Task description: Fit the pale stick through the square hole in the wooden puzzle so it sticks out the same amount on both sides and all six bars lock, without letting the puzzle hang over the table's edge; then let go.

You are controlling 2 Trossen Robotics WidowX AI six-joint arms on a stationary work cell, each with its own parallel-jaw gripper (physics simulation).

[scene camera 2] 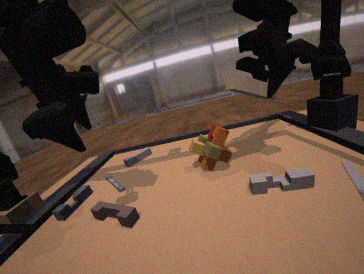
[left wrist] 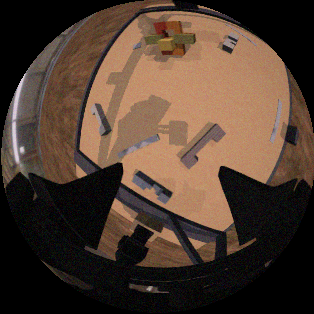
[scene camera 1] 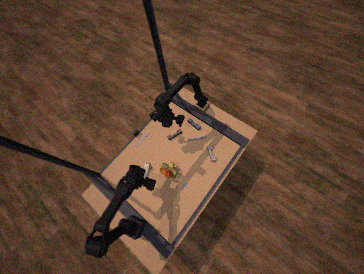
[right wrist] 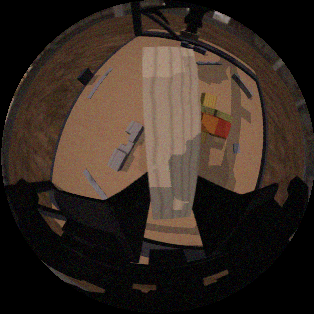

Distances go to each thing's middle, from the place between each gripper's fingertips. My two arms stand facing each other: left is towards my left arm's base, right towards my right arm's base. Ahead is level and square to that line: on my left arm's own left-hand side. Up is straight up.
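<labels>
Pale stick (scene camera 2: pixel 238 83): 3 cm above my right hand, 1 cm behind it, 3 cm to the left of it.
From my left hand, pale stick 10 mm above, 370 mm to the right, 10 mm behind.
</labels>
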